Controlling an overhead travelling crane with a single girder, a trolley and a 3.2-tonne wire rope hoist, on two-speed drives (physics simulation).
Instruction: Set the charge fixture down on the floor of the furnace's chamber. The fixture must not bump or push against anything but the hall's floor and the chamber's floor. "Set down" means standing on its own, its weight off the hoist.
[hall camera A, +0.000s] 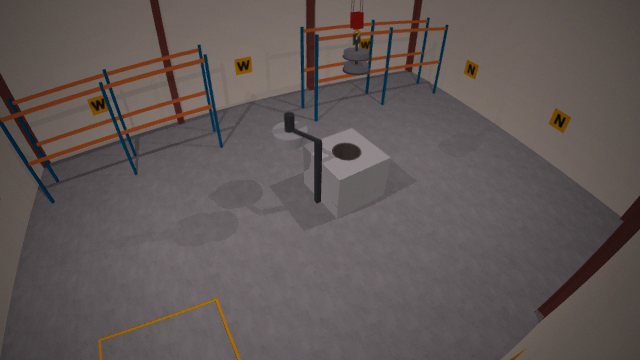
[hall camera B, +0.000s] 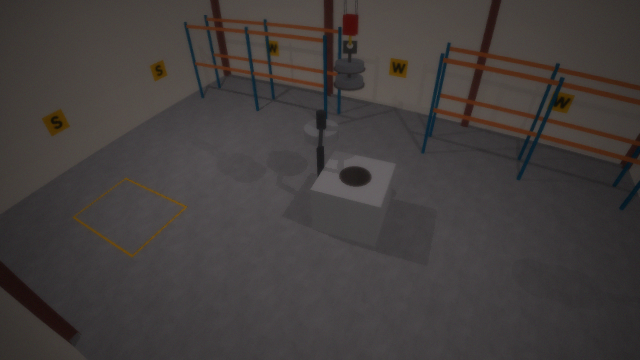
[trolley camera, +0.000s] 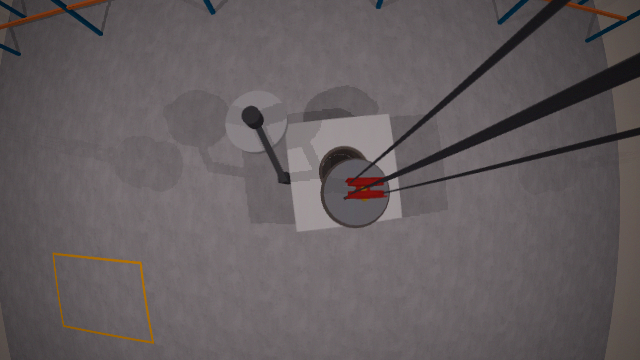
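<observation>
The charge fixture (hall camera A: 356, 68) (hall camera B: 349, 82) (trolley camera: 350, 212), two grey discs one above the other on a rod, hangs upright from my hook (hall camera A: 356, 37) (hall camera B: 350, 43) (trolley camera: 364, 189) under the red hook block. It is high above the floor, clear of the furnace top. The white box-shaped furnace (hall camera A: 362, 192) (hall camera B: 350, 215) (trolley camera: 307, 212) has a dark round mouth (hall camera A: 346, 151) (hall camera B: 355, 176) (trolley camera: 334, 161) in its top. In the trolley view the fixture covers the lower right of the mouth and part of the top beyond it. The chamber's floor is hidden.
A pale round lid (hall camera A: 280, 132) (hall camera B: 311, 131) (trolley camera: 240, 140) is beside the furnace, below the end of a black swing arm (hall camera A: 318, 170) (hall camera B: 320, 159) (trolley camera: 270, 151). Blue and orange racks (hall camera A: 316, 85) (hall camera B: 325, 75) stand along the W wall. A yellow outline (hall camera A: 157, 320) (hall camera B: 156, 192) (trolley camera: 97, 258) marks the floor.
</observation>
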